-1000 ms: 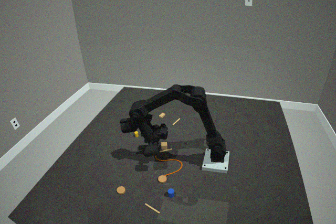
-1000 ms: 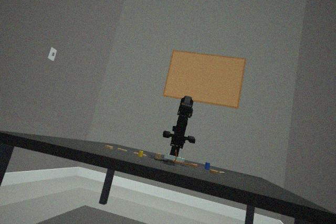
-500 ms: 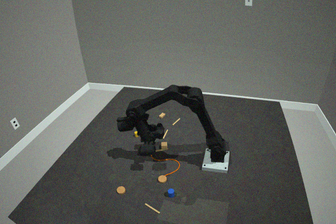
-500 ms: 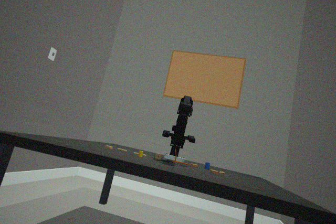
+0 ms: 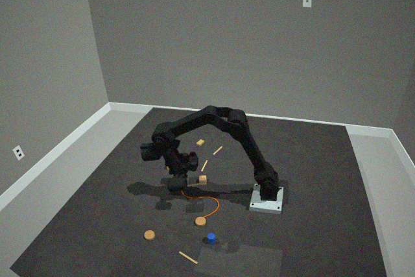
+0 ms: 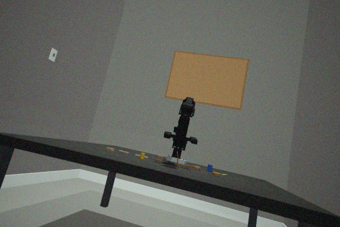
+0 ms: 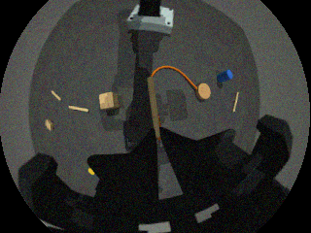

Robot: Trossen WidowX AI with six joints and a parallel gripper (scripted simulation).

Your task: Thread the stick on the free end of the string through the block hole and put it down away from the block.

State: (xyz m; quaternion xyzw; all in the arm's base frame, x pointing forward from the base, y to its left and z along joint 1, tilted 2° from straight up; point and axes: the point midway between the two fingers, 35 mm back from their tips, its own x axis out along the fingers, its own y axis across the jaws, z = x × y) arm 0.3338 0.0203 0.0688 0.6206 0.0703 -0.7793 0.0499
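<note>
Now: the yellow cylinder 160 mm to the right of my gripper tip, 130 mm ahead of it and 50 mm below it. From my gripper tip the other things lie so: blue cylinder (200 mm to the left, 130 mm behind, 50 mm below).
</note>
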